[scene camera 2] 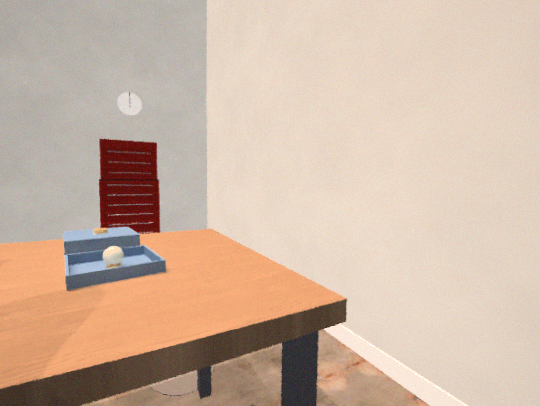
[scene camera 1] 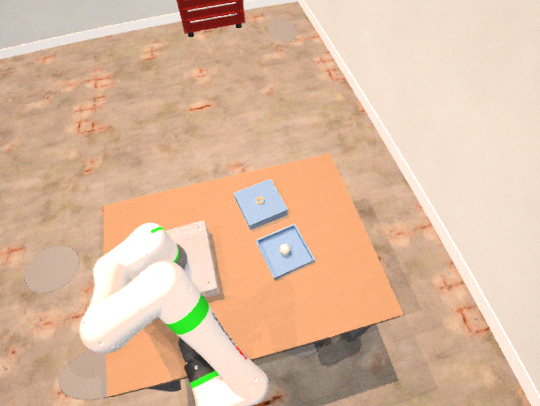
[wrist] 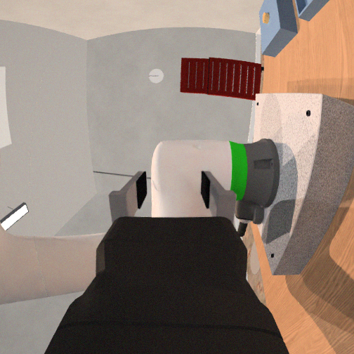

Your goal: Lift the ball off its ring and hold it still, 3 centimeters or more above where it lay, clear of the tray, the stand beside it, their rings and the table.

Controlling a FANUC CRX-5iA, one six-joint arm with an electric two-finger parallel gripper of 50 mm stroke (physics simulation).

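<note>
A cream ball rests on its small ring in the middle of a shallow blue tray. The blue stand is beside the tray, with an orange ring on its top. My gripper is open and empty in the wrist view, its two dark finger pads wide apart. It points toward the arm's own base and is well away from the ball, which does not show in the wrist view. The gripper's fingers cannot be made out in either scene view.
The wooden table carries the tray, the stand and a pale base block under the white arm. A red cabinet stands on the floor beyond the table.
</note>
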